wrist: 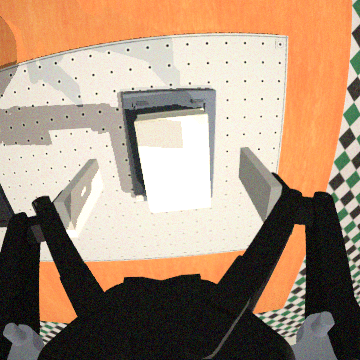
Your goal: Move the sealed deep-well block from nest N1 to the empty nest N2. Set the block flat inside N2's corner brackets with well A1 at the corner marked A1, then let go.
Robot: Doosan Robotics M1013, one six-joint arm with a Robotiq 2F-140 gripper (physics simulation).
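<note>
The sealed deep-well block, white with a beige patch of shade, is over the dark grey nest in the wrist view. It looks slightly turned against the nest's frame, with a dark gap along its left side. Its near end covers the nest's near edge, and whether it lies fully flat cannot be told. My gripper is open, its grey pads standing well apart to the left and right of the block, touching neither side. Well A1, the A1 mark and the nest's label cannot be read.
The nest stands on a white perforated board on an orange table. Part of a dark object shows at the left edge. A checkered floor lies beyond the table on the right.
</note>
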